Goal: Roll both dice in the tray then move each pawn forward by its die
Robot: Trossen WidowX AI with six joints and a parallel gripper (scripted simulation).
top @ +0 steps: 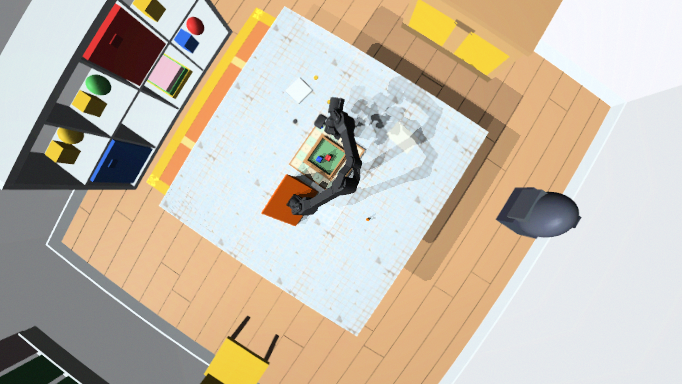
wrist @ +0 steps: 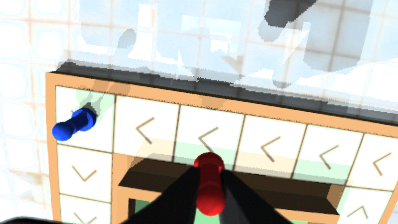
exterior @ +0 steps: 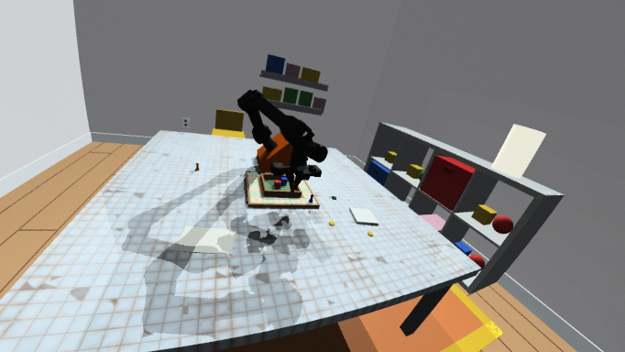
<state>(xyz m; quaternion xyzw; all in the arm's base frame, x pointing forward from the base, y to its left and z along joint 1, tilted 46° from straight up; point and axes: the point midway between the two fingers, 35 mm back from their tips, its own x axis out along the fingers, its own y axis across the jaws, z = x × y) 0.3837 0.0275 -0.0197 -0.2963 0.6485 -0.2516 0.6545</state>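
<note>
My gripper tip is now 90 mm to the right of the blue pawn and 40 mm above it. From my gripper tip the other things lie so: blue die: 150 mm behind, 40 mm below; then red die: 110 mm behind, 40 mm below, 30 mm to the right; then red pawn: 10 mm above.
</note>
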